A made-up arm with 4 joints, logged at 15 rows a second.
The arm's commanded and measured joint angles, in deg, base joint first. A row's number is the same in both.
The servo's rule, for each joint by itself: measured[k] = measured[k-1] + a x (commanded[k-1-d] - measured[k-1]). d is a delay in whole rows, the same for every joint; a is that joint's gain. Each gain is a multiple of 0.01, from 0.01 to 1. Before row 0 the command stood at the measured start. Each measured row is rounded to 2 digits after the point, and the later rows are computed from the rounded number. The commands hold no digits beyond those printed.
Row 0, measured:
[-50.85 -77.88 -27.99 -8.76]
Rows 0 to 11, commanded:
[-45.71 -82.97 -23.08 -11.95]
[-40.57 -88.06 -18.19 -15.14]
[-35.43 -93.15 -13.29 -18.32]
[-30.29 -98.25 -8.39 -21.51]
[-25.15 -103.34 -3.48 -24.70]
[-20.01 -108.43 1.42 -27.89]
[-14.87 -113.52 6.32 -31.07]
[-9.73 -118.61 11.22 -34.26]
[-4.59 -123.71 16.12 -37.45]
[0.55 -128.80 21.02 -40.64]
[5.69 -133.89 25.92 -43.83]
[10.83 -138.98 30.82 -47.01]
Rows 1 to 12, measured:
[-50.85 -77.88 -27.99 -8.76]
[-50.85 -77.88 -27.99 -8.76]
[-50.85 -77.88 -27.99 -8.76]
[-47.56 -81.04 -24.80 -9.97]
[-43.09 -85.39 -20.50 -11.93]
[-38.19 -90.20 -15.81 -14.36]
[-33.13 -95.19 -10.99 -17.08]
[-28.02 -100.24 -6.11 -19.98]
[-22.89 -105.32 -1.22 -22.99]
[-17.76 -110.40 3.68 -26.06]
[-12.62 -115.49 8.58 -29.18]
[-7.48 -120.59 13.48 -32.32]
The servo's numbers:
d 3
a 0.64 0.62 0.65 0.38

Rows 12 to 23, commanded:
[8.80 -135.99 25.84 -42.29]
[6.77 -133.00 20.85 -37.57]
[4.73 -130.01 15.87 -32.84]
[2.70 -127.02 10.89 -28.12]
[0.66 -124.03 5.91 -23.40]
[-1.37 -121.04 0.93 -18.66]
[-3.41 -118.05 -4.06 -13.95]
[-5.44 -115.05 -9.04 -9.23]
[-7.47 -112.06 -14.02 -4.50]
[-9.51 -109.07 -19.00 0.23]
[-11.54 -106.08 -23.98 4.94]
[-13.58 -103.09 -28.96 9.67]
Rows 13 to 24, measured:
[-2.34 -125.68 18.38 -35.48]
[2.80 -130.77 23.28 -38.65]
[7.94 -135.86 28.18 -41.83]
[8.49 -135.94 26.66 -42.00]
[7.39 -134.12 22.88 -40.32]
[5.69 -131.57 18.32 -37.48]
[3.78 -128.75 13.49 -33.92]
[1.78 -125.82 8.56 -29.92]
[-0.24 -122.86 3.60 -25.64]
[-2.27 -119.88 -1.38 -21.20]
[-4.30 -116.89 -6.36 -16.65]
[-6.33 -113.90 -11.34 -12.03]

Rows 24 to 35, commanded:
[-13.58 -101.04 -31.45 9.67]
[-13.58 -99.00 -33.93 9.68]
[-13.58 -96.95 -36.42 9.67]
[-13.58 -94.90 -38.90 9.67]
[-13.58 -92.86 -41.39 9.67]
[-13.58 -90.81 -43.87 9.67]
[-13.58 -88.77 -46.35 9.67]
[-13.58 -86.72 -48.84 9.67]
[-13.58 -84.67 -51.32 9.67]
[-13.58 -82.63 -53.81 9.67]
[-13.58 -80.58 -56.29 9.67]
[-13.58 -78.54 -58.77 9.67]
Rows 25 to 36, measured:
[-8.37 -110.91 -16.32 -7.37]
[-10.40 -107.92 -21.30 -2.69]
[-12.44 -104.93 -26.28 2.01]
[-13.17 -102.52 -29.64 4.92]
[-13.43 -100.34 -32.43 6.73]
[-13.53 -98.24 -35.02 7.85]
[-13.56 -96.17 -37.54 8.54]
[-13.57 -94.12 -40.04 8.97]
[-13.58 -92.07 -42.53 9.24]
[-13.58 -90.02 -45.01 9.40]
[-13.58 -87.97 -47.50 9.50]
[-13.58 -85.92 -49.98 9.56]

